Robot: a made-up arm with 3 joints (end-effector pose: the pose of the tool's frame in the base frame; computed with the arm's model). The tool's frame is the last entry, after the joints. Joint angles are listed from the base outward.
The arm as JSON. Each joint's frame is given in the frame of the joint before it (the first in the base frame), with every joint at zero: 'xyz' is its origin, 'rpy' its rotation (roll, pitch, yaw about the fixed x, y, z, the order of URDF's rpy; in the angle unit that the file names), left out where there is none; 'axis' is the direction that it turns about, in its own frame. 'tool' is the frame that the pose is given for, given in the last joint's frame.
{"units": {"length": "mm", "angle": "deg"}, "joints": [
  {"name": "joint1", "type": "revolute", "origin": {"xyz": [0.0, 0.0, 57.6]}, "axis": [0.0, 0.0, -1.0]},
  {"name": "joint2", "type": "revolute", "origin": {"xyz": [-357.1, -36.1, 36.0]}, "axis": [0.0, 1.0, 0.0]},
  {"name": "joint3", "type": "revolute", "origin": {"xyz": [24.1, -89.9, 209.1]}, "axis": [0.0, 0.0, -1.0]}
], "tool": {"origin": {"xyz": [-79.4, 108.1, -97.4]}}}
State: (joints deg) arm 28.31 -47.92 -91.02
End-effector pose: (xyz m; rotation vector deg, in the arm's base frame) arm -0.5344 0.0524 0.1072 -43.39 -25.39 58.86
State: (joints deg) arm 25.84 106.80 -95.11
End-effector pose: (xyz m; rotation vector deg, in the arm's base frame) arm -0.2988 -0.0938 0.1345 97.20 55.05 47.15
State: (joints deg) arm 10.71 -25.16 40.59
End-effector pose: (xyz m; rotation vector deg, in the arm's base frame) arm -0.3657 0.0771 0.2092 6.71 -25.13 -50.45
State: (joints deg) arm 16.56 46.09 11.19
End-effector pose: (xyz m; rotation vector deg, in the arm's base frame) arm -0.2883 0.0810 0.1947 2.18 46.47 -26.23
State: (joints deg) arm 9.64 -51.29 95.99
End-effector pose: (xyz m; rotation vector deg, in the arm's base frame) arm -0.3615 0.0023 0.2726 40.25 -42.90 -97.62
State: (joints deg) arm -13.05 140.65 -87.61
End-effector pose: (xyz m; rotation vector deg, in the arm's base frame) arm -0.1678 -0.2450 0.0625 90.62 119.05 41.18
